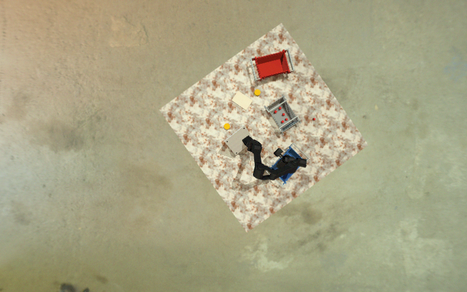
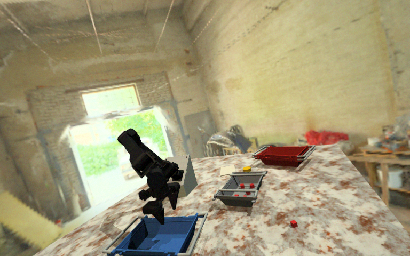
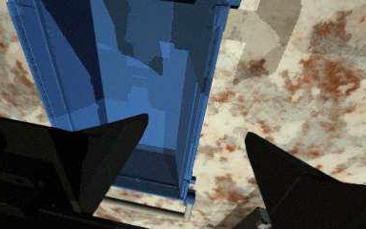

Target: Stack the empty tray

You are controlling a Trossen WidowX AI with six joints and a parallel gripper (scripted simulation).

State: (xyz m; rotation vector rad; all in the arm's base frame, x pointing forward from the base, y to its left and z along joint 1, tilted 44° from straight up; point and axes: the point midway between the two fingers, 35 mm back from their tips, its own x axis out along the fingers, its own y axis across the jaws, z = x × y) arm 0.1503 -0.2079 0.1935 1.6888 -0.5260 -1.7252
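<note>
My gripper tip is now 80 mm to the left of the blue tray, 20 mm above it and 10 mm short of it. Round my gripper tip: red block 430 mm ahead, 90 mm to the left, 60 mm below; then cream card 580 mm to the left, 60 mm below, 30 mm ahead.
</note>
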